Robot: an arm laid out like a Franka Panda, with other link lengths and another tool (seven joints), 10 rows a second.
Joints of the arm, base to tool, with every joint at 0 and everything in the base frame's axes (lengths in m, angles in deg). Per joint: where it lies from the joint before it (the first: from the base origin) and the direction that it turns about. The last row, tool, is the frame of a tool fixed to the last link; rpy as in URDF.
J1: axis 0 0 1 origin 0 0 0.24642
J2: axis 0 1 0 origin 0 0 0
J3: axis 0 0 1 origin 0 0 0.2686
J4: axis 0 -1 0 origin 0.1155 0 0
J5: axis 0 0 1 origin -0.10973 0 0.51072
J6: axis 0 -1 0 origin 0 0 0
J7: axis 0 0 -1 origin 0.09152 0 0
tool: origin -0.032 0.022 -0.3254 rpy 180 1.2 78
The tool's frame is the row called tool.
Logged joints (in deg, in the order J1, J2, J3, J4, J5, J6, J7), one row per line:
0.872 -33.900 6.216 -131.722 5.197 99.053 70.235
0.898 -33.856 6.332 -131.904 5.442 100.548 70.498
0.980 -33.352 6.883 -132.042 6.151 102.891 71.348
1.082 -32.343 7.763 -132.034 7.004 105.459 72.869
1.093 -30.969 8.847 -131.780 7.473 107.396 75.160
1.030 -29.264 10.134 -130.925 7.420 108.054 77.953
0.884 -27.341 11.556 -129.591 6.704 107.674 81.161
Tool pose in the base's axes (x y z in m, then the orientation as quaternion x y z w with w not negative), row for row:
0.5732 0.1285 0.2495 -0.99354 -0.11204 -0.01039 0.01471
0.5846 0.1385 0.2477 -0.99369 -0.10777 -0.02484 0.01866
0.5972 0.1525 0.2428 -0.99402 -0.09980 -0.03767 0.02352
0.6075 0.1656 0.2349 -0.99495 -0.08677 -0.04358 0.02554
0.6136 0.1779 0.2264 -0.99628 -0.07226 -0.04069 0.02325
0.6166 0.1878 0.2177 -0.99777 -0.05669 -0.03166 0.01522
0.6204 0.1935 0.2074 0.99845 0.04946 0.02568 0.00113
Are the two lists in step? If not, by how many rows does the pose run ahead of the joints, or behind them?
The pose runs 1 row ahead of the joints: the pose in row i belongs to the joints in row i + 1.
